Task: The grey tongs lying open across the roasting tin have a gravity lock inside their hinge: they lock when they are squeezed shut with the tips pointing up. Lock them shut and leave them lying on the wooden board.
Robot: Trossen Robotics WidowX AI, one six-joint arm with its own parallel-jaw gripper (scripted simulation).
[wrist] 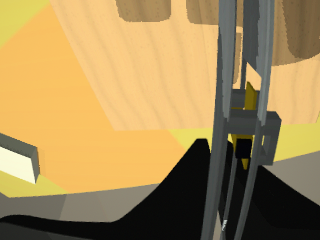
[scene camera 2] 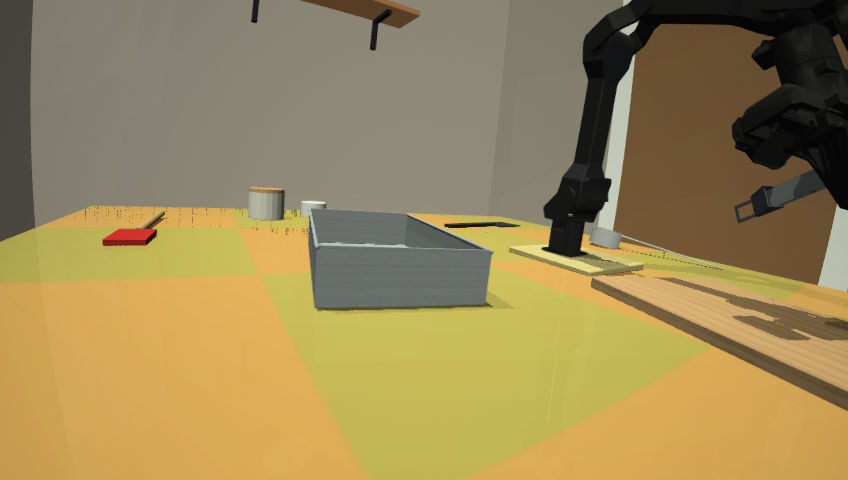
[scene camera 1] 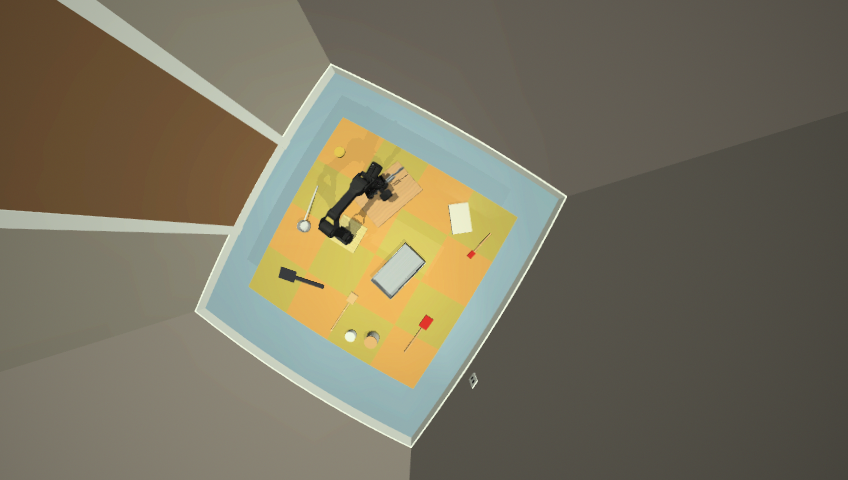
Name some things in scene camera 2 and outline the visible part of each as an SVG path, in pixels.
My gripper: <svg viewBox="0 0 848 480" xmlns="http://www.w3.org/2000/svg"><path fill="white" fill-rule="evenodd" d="M823 57L809 60L795 67L785 75L780 88L777 88L777 90L774 90L765 98L748 107L743 117L738 117L733 122L732 138L736 143L735 149L745 152L753 163L763 165L771 170L782 168L792 155L805 159L821 178L821 181L831 193L837 205L841 209L848 211L848 69L845 69L842 61L839 59Z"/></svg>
A red spatula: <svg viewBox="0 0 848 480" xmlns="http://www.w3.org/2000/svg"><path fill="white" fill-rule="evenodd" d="M164 210L157 212L157 214L147 219L147 221L135 229L117 229L110 236L103 239L103 245L147 245L157 235L157 229L148 228L164 216Z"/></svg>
A lidded jar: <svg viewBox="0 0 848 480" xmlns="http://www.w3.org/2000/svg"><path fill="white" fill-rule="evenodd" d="M249 187L249 218L256 220L284 219L285 192L283 189Z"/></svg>
